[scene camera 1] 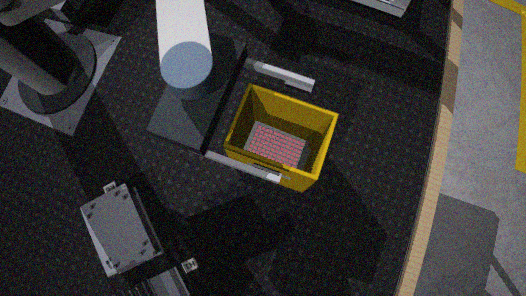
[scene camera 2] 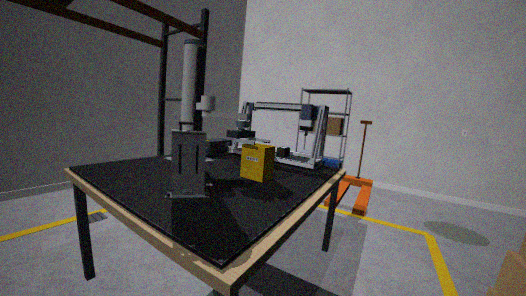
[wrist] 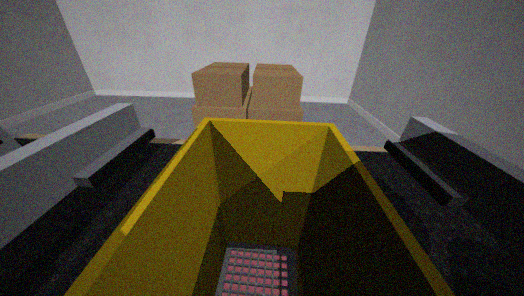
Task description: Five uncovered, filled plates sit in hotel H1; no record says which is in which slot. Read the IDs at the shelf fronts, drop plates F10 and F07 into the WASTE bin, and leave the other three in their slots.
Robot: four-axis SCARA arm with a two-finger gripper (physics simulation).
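Pixels of known places: gripper, fingertip midpoint: [scene camera 1: 297, 130] [scene camera 2: 262, 142] [wrist: 269, 125]; arm's base at its link origin: [scene camera 1: 58, 73].
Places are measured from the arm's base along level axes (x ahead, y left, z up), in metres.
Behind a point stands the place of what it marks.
The yellow WASTE bin [scene camera 1: 295, 102] @(x 0.653, y 0.027, z 0.211 m) [scene camera 2: 257, 162] @(x 0.683, y -0.086, z 0.123 m) [wrist: 260, 134] @(x 0.720, y -0.020, z 0.201 m) stands on the table. Deep inside it lies a plate with pink-filled wells [scene camera 1: 275, 145] @(x 0.637, y -0.013, z 0.047 m) [wrist: 252, 272] @(x 0.670, y -0.017, z 0.047 m); in the wrist view an offset strip of pink wells shows along its right side, possibly another plate under it. No plate ID is readable. My gripper [scene camera 1: 296, 133] @(x 0.671, y -0.026, z 0.233 m) [wrist: 269, 125] @(x 0.671, y -0.026, z 0.233 m) is open and empty above the bin, its fingers along the bin's two long sides. Hotel H1 [scene camera 1: 172, 286] @(x 0.528, y -0.375, z 0.021 m) is partly cut off at the bottom of the first scene view, beside its H1 label; its slots cannot be read.
A grey station [scene camera 1: 119, 230] @(x 0.392, y -0.297, z 0.073 m) with an RG label stands near H1. A tall grey tower [scene camera 2: 189, 165] @(x 0.593, y -0.489, z 0.150 m) stands on the table in the second scene view. A gantry machine [scene camera 2: 280, 106] @(x 0.436, y 0.623, z 0.489 m) stands behind the bin. Cardboard boxes [wrist: 222, 87] are beyond the table edge.
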